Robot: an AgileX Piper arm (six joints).
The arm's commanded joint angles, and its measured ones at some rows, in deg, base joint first. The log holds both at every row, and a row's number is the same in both.
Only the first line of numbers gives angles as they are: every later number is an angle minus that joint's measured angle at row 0.
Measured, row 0:
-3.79 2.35 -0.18 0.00 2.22 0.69
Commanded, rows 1 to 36:
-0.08 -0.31 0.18 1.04 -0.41 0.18
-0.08 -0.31 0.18 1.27 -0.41 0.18
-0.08 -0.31 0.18 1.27 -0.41 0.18
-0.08 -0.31 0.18 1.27 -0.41 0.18
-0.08 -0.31 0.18 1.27 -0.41 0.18
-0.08 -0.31 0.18 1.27 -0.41 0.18
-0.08 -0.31 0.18 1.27 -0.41 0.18
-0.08 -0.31 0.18 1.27 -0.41 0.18
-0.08 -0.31 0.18 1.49 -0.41 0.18
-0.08 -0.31 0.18 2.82 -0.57 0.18
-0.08 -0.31 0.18 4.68 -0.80 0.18
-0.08 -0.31 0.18 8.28 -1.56 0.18
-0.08 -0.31 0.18 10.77 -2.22 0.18
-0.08 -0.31 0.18 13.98 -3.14 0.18
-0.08 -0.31 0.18 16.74 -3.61 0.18
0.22 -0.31 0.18 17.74 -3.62 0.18
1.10 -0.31 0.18 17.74 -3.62 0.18
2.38 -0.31 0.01 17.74 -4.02 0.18
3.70 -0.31 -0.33 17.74 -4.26 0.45
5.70 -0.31 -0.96 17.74 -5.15 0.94
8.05 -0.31 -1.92 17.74 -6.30 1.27
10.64 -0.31 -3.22 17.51 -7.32 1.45
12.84 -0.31 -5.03 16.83 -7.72 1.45
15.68 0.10 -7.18 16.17 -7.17 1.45
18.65 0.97 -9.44 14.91 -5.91 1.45
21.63 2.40 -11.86 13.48 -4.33 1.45
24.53 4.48 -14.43 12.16 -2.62 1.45
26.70 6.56 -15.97 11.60 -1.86 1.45
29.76 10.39 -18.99 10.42 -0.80 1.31
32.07 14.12 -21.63 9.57 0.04 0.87
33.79 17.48 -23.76 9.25 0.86 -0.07
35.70 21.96 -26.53 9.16 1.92 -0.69
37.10 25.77 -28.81 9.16 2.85 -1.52
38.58 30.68 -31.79 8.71 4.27 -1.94
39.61 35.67 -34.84 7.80 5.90 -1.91
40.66 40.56 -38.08 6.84 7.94 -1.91
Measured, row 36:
38.07 29.69 -31.81 9.27 2.72 -0.69
